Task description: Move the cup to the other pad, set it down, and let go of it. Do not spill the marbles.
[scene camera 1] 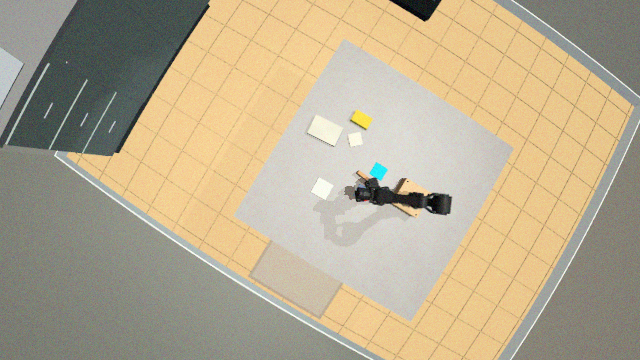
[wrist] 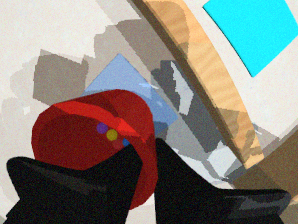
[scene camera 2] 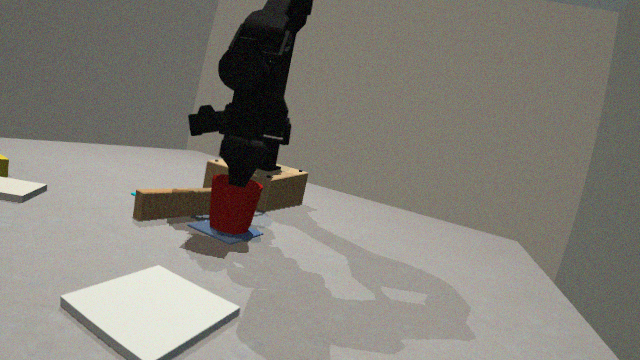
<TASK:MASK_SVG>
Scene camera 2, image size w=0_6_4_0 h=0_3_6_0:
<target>my gripper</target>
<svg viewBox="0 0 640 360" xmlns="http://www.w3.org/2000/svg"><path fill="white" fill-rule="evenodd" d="M201 105L197 114L188 115L191 135L199 136L203 133L217 131L220 134L225 134L219 156L228 165L229 184L245 187L258 167L267 162L269 150L264 142L264 132L267 117L270 115L270 104L252 98L233 96L232 103L226 104L225 109L215 112L211 105Z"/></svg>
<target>red cup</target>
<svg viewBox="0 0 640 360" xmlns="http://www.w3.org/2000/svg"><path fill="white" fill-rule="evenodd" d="M214 175L212 178L209 208L210 226L232 235L246 233L255 214L262 193L262 185L250 179L245 187L238 187L229 184L228 174Z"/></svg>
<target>white slab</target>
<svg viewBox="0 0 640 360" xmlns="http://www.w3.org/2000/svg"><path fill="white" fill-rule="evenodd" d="M240 314L240 307L199 287L160 265L60 296L60 305L129 360L171 360Z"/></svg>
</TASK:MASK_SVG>
